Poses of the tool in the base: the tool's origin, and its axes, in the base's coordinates. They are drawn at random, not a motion.
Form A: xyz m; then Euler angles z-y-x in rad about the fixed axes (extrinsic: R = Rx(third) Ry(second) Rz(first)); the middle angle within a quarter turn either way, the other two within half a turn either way.
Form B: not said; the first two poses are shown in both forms.
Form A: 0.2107, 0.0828, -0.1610, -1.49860, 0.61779, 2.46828
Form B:
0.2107, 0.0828, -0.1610
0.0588, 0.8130, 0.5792
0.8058, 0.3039, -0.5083
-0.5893, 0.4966, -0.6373

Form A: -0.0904, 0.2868, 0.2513, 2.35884, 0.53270, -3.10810
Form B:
-0.0904, 0.2868, 0.2513
-0.6107, -0.6075, 0.5079
-0.6928, 0.7206, 0.0288
-0.3835, -0.3342, -0.8610

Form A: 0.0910, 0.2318, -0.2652, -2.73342, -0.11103, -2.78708
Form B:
0.0910, 0.2318, -0.2652
-0.9122, 0.3945, -0.1108
0.3369, 0.8760, 0.3450
0.2332, 0.2774, -0.9320

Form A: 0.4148, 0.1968, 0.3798, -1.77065, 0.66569, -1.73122
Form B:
0.4148, 0.1968, 0.3798
-0.1561, 0.7708, 0.6176
0.2776, -0.5658, 0.7764
0.9479, 0.2927, -0.1256

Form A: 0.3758, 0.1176, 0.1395, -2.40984, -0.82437, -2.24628
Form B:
0.3758, 0.1176, 0.1395
-0.5052, 0.4537, -0.7341
-0.0085, 0.8480, 0.5299
0.8630, 0.2739, -0.4246

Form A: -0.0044, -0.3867, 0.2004, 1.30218, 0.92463, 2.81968
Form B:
-0.0044, -0.3867, 0.2004
0.1598, -0.5805, 0.7984
-0.8476, -0.4953, -0.1905
0.5060, -0.6463, -0.5712

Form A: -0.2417, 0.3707, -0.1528, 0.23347, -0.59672, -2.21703
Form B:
-0.2417, 0.3707, -0.1528
0.8047, -0.1914, -0.5619
0.2971, -0.6896, 0.6604
-0.5139, -0.6984, -0.4981

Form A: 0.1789, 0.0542, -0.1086, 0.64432, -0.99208, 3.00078
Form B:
0.1789, 0.0542, -0.1086
0.4373, -0.3285, -0.8372
-0.6886, -0.7210, -0.0768
-0.5784, 0.6101, -0.5415

